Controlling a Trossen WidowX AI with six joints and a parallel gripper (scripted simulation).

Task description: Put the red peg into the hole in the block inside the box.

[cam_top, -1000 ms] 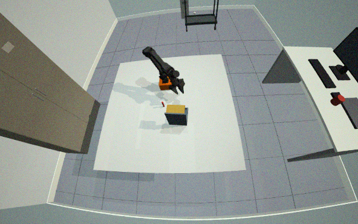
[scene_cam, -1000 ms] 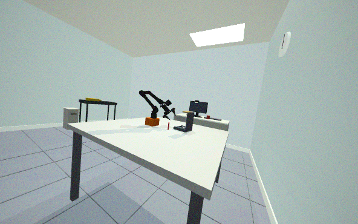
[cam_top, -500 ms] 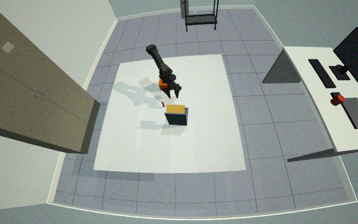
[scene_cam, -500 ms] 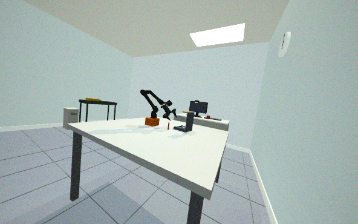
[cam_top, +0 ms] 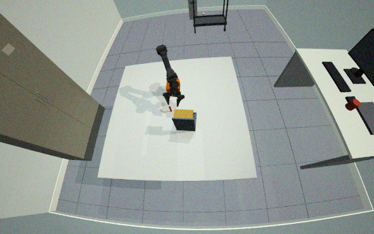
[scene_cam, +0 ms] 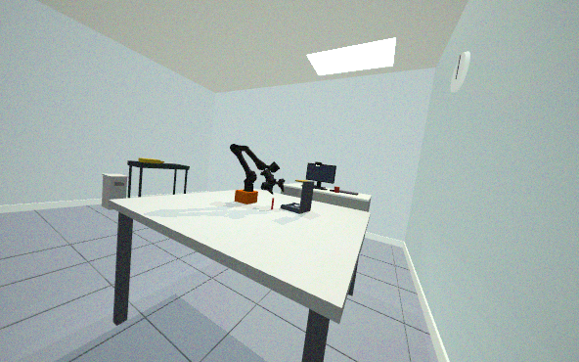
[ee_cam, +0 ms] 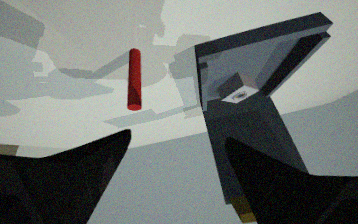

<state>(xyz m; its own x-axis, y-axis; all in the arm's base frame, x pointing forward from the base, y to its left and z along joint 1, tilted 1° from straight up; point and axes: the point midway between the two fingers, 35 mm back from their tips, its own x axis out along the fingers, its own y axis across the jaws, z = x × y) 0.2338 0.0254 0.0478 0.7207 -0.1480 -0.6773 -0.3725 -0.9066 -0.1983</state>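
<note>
Right now the red peg is 80 mm below my gripper tip, 40 mm to the right of it and 10 mm behind it. From my gripper tip the other things lie so: yellow roof (140 mm ahead, 110 mm to the left, 100 mm above).
</note>
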